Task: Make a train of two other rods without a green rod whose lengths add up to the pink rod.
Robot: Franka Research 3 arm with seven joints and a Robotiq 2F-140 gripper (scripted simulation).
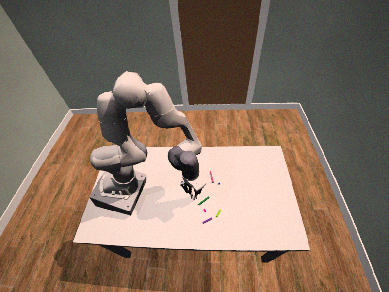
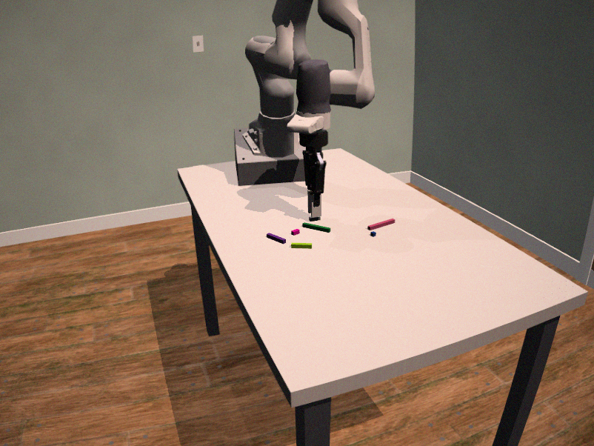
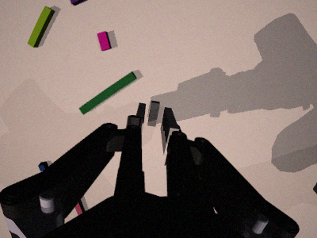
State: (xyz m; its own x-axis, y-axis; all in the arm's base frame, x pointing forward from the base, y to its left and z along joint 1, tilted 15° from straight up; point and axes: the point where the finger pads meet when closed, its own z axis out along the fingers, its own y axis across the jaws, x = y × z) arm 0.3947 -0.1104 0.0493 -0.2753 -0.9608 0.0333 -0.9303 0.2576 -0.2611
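My gripper is now 5 cm above the grey rod. Also, from my hand: magenta rod 5 cm ahead, 9 cm to the right, 5 cm below; green rod 5 cm ahead, 3 cm to the right, 5 cm below; purple rod 5 cm ahead, 15 cm to the right, 5 cm below.
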